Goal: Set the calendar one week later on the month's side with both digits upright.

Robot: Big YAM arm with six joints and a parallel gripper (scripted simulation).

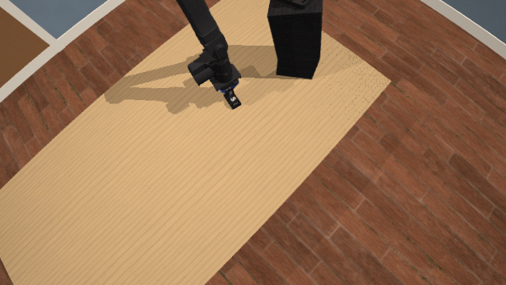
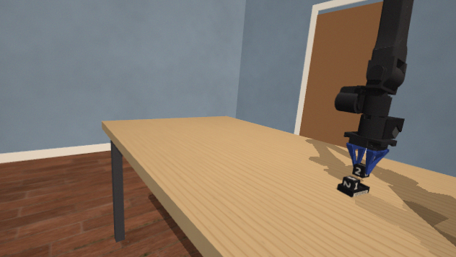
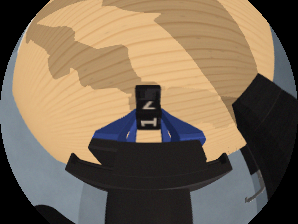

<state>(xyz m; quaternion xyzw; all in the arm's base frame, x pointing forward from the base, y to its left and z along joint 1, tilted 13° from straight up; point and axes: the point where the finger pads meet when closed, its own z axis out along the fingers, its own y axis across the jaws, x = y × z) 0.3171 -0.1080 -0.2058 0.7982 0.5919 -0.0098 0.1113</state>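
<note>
The black date cube is right at my hand. Also, from my hand: black tray: 10 mm ahead, 20 mm to the left, 50 mm below; black cube: 10 mm ahead, 30 mm to the left, 40 mm below.
</note>
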